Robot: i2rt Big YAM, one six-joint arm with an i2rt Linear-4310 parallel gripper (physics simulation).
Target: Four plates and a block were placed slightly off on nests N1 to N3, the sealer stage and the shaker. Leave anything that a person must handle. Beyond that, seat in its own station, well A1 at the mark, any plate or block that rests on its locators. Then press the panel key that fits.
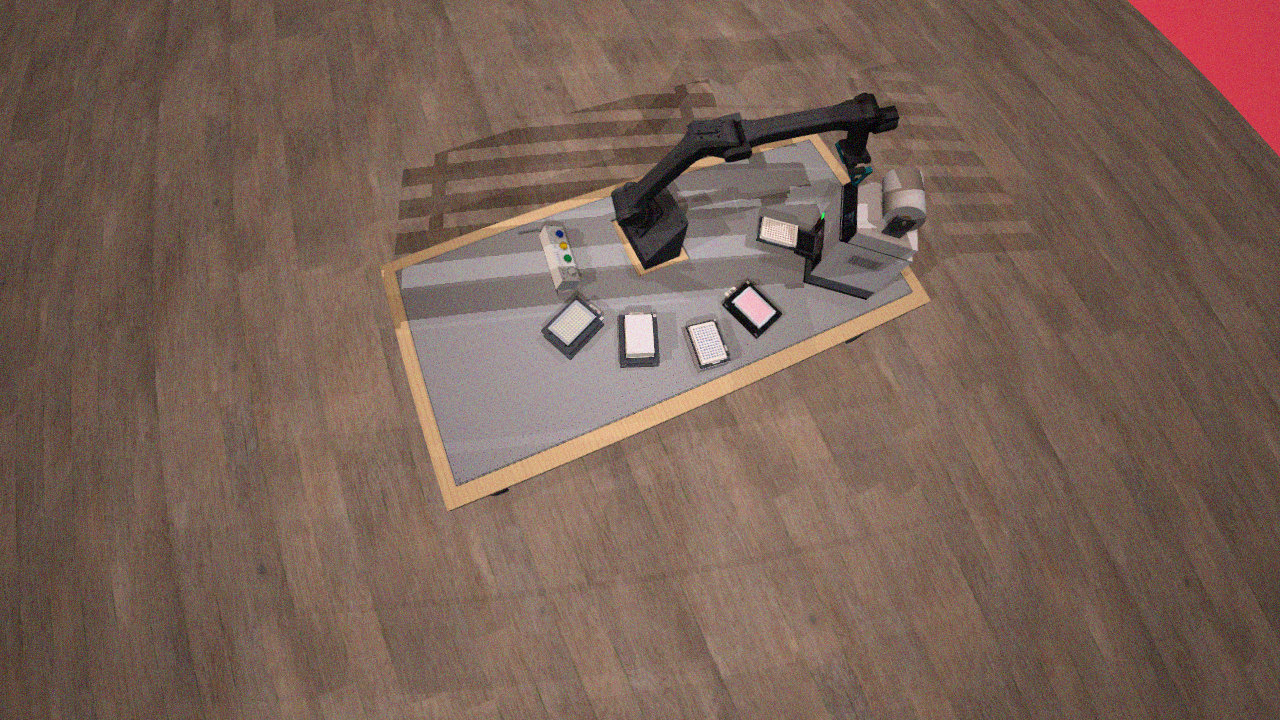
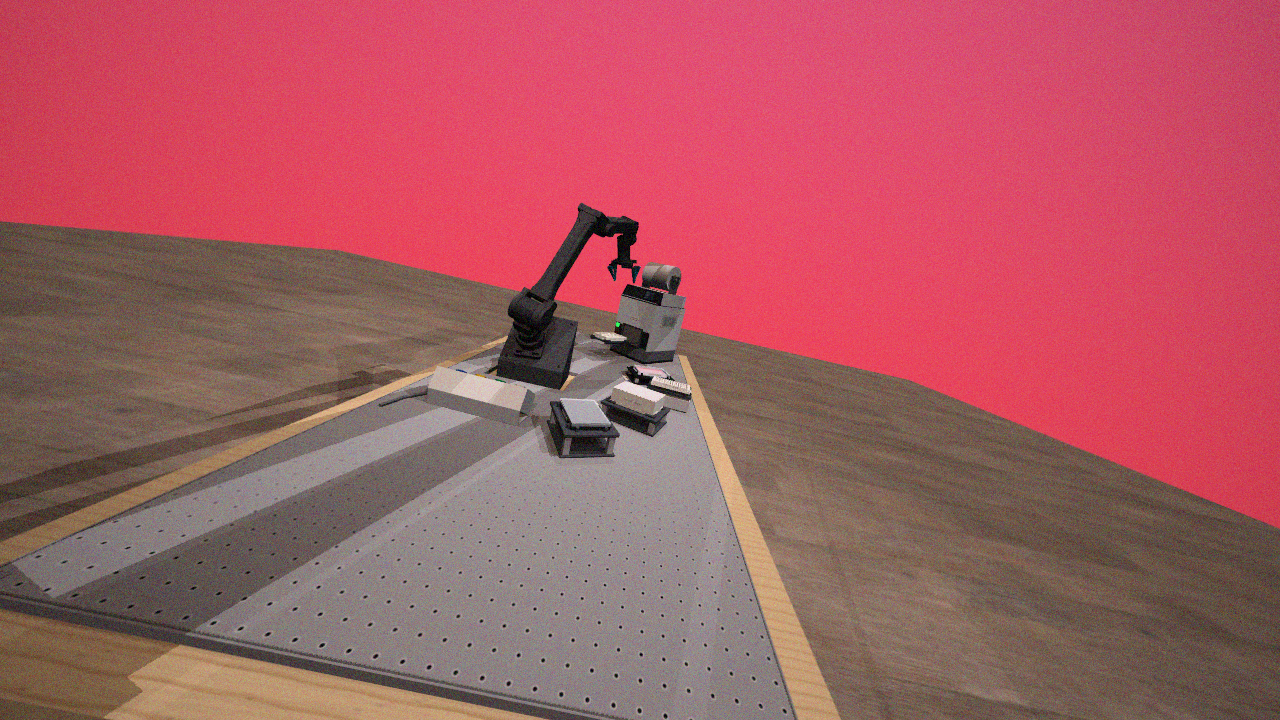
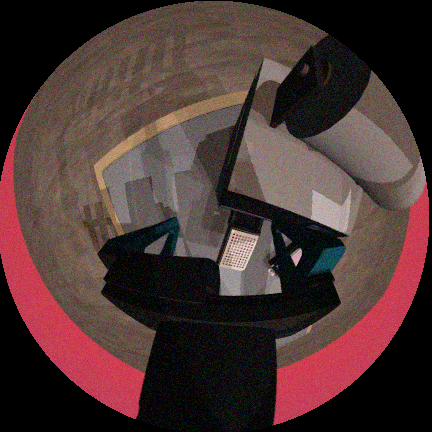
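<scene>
My gripper (image 1: pixel 853 163) (image 2: pixel 624 277) (image 3: pixel 224 221) is open and empty, high beside the top of the sealer (image 1: pixel 857 265) (image 2: pixel 651 317) (image 3: pixel 290 175). A pale plate with reddish wells (image 1: pixel 778 231) (image 2: pixel 608 337) (image 3: pixel 239 249) lies on the sealer's stage. A pink-topped plate (image 1: pixel 751 307) (image 3: pixel 296 257) lies on a black station. A white plate with dark wells (image 1: pixel 708 342), a plain white block (image 1: pixel 639 334) (image 2: pixel 638 396) and a pale grey plate (image 1: pixel 573 321) (image 2: pixel 584 412) rest on separate stations. The grey plate looks tilted on its raised stand. Seating details and A1 marks are too small to tell.
The key panel (image 1: pixel 560 267) (image 2: pixel 474 394) has blue, yellow and green keys and stands left of the arm's base (image 1: pixel 653 237) (image 2: pixel 538 353). A large roll (image 1: pixel 904 198) (image 2: pixel 662 275) (image 3: pixel 370 145) rises behind the sealer. A wooden rim (image 1: pixel 608 441) edges the table.
</scene>
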